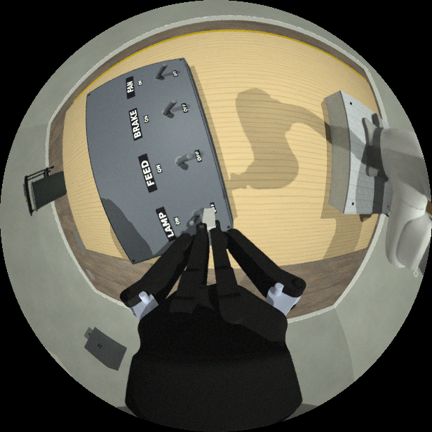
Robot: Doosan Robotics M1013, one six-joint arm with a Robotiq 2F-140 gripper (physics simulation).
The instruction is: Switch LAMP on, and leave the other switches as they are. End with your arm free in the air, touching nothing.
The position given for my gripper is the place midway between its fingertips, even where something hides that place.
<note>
In view: my gripper [209,215] and a dark grey switch panel [133,146].
</note>
